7 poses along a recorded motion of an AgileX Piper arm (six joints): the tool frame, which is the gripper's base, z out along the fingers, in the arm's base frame.
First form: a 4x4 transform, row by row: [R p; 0 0 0 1], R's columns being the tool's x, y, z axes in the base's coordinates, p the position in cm. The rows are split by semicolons.
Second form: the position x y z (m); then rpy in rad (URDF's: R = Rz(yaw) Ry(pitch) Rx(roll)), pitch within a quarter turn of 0, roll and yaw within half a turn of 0. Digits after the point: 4 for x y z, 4 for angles.
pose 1, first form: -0.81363 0.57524 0.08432 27.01; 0.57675 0.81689 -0.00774 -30.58; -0.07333 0.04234 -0.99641 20.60; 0 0 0 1
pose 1, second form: 0.2701 -0.3058 0.2060 3.0991 0.0734 2.5249
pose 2, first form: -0.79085 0.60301 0.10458 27.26; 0.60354 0.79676 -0.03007 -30.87; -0.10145 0.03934 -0.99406 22.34; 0 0 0 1
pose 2, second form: 0.2726 -0.3087 0.2234 3.1020 0.1016 2.4897
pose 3, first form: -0.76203 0.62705 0.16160 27.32; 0.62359 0.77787 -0.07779 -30.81; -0.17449 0.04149 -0.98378 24.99; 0 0 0 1
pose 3, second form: 0.2732 -0.3081 0.2499 3.0994 0.1754 2.4558
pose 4, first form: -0.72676 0.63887 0.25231 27.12; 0.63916 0.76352 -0.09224 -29.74; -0.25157 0.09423 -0.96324 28.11; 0 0 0 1
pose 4, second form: 0.2712 -0.2974 0.2811 3.0441 0.2543 2.4202
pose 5, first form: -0.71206 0.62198 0.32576 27.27; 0.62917 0.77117 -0.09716 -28.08; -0.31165 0.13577 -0.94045 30.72; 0 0 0 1
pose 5, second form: 0.2727 -0.2808 0.3072 2.9982 0.3169 2.4179
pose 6, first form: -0.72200 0.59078 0.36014 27.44; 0.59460 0.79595 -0.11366 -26.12; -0.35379 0.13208 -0.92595 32.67; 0 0 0 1
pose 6, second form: 0.2744 -0.2612 0.3267 2.9999 0.3616 2.4527
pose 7, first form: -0.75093 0.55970 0.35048 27.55; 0.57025 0.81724 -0.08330 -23.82; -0.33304 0.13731 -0.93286 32.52; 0 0 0 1
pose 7, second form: 0.2755 -0.2382 0.3252 2.9955 0.3395 2.4921
